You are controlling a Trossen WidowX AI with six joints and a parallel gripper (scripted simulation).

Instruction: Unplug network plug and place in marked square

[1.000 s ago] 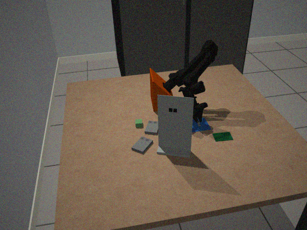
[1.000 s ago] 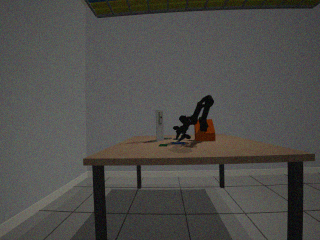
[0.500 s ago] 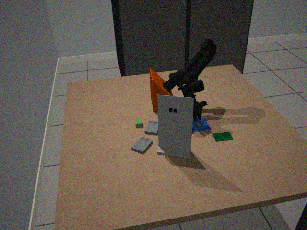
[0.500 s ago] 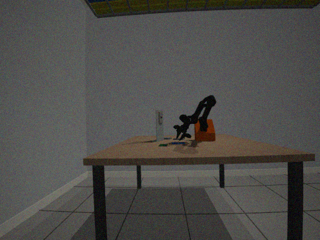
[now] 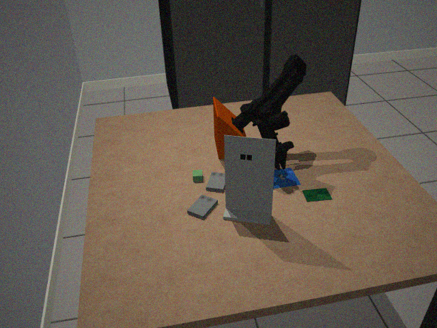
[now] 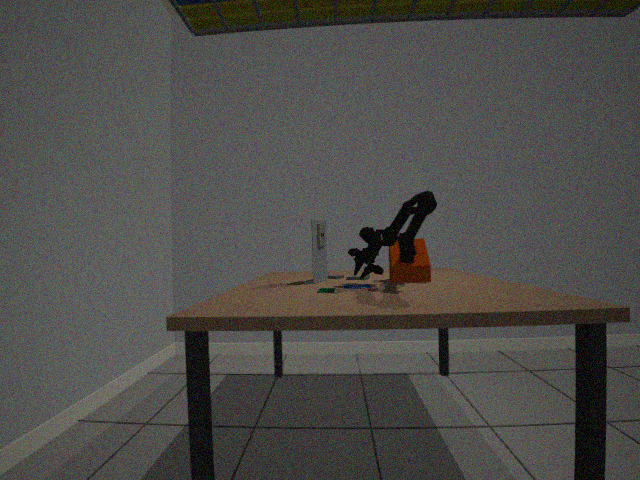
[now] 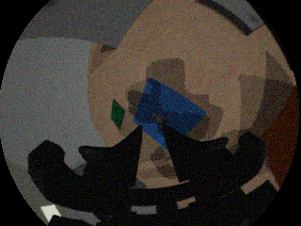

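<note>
The blue square is 4 cm below my gripper tip. Round my gripper tip: small green cube 34 cm to the right, 3 cm below, 2 cm behind; grey upright panel 21 cm ahead, 16 cm to the right, 11 cm above; green square 12 cm to the left, 12 cm ahead, 4 cm below.
</note>
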